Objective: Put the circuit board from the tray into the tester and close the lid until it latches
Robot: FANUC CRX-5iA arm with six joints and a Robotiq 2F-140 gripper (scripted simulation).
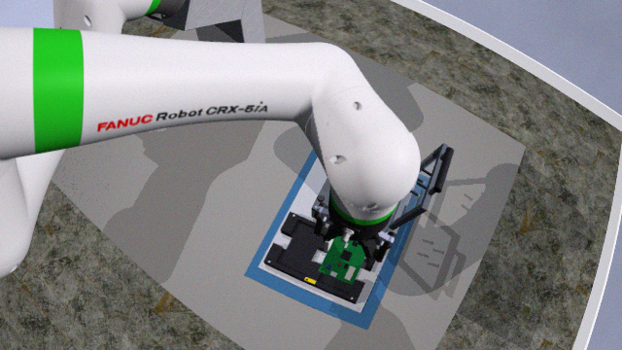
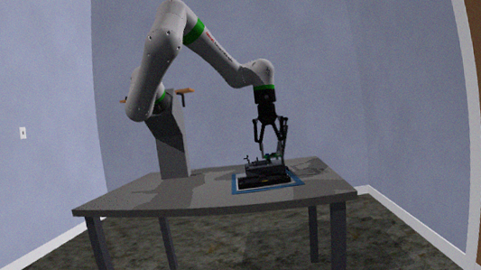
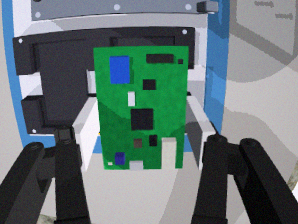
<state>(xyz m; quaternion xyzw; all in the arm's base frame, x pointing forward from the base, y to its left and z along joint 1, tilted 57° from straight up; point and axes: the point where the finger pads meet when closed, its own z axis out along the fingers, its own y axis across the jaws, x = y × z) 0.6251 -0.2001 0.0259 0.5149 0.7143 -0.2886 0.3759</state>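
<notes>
Right now the green circuit board is 20 mm below my hand. The rest, counted from my hand: black latch hook 200 mm to the left, 140 mm behind, 50 mm below; then lid 180 mm to the left, 50 mm ahead, 40 mm above.
</notes>
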